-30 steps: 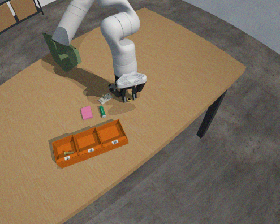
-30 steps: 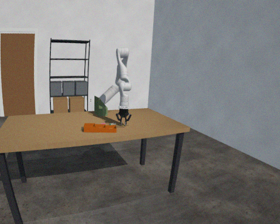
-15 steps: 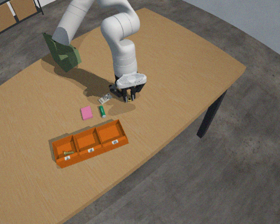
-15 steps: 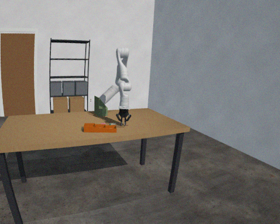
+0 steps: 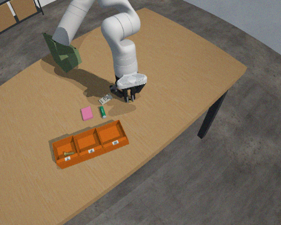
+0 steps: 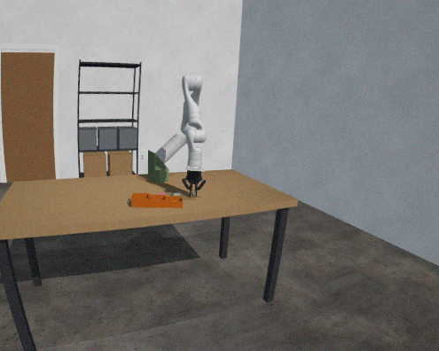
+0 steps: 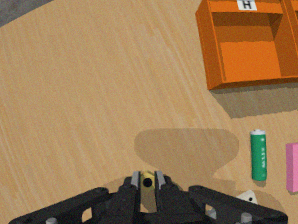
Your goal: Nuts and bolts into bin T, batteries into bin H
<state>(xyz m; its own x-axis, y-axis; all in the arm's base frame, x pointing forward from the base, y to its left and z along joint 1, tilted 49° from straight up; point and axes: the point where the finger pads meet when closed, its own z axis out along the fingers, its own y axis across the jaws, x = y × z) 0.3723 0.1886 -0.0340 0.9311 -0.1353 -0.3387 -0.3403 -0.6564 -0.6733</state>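
Right now my hand is 30 cm to the left of the brass bolt, 5 cm short of it and 1 cm above it. From my hand the other things lie so: brass nut 2 cm below; green battery 11 cm to the right, 2 cm below, 2 cm behind; white domino 7 cm to the right, 6 cm behind, 2 cm below.
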